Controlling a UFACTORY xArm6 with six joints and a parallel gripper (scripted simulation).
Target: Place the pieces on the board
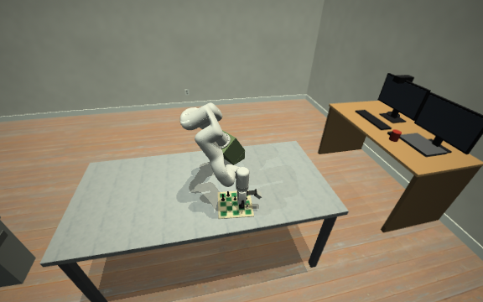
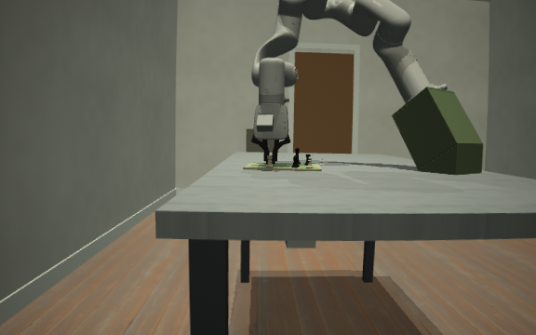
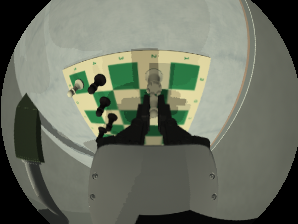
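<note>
Right now my hand is 1 cm short of the white rook, 4 cm to the right of it and 1 cm above it. Round my hand: chessboard (4 cm behind, 3 cm to the right, 3 cm below); black queen (10 cm behind, 10 cm to the right).
</note>
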